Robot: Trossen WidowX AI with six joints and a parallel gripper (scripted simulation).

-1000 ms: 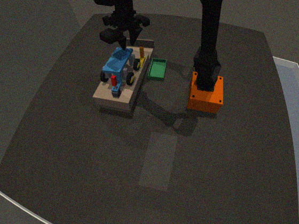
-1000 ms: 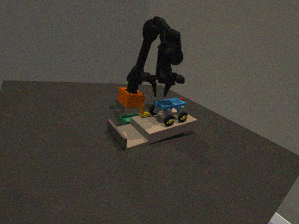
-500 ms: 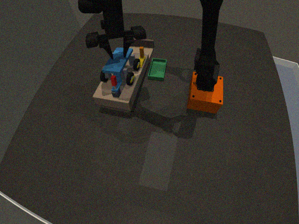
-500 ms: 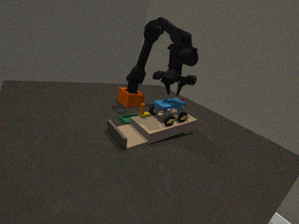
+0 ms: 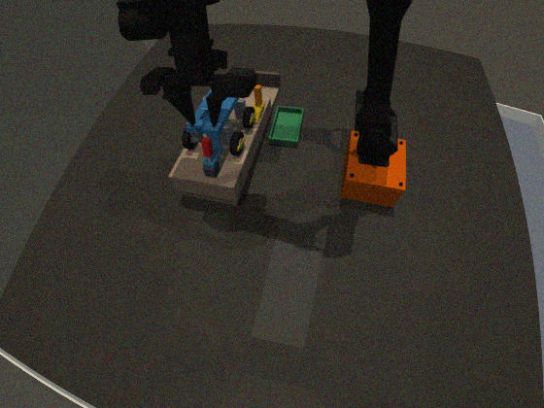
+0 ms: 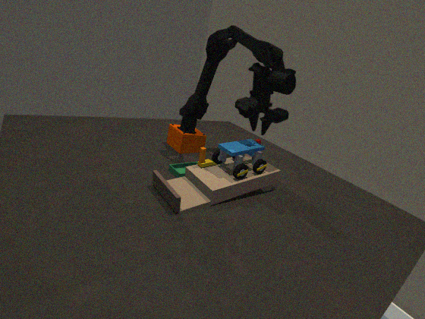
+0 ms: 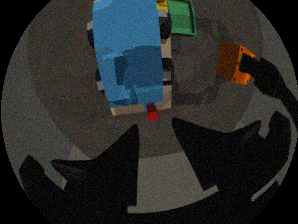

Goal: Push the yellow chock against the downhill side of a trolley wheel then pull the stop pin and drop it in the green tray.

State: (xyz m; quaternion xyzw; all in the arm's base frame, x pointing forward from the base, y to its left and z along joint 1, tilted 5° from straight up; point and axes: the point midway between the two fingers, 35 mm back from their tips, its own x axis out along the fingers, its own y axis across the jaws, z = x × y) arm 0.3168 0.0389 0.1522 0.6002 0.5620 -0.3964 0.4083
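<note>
Now: the red-headed stop pin 20 mm to the left of my gripper tip and 60 mm below it. Round my gripper tip: trolley: 10 mm ahead, 80 mm to the right, 80 mm below; yellow chock: 50 mm behind, 160 mm to the right, 110 mm below; raised lip: 340 mm to the right, 160 mm below.
</note>
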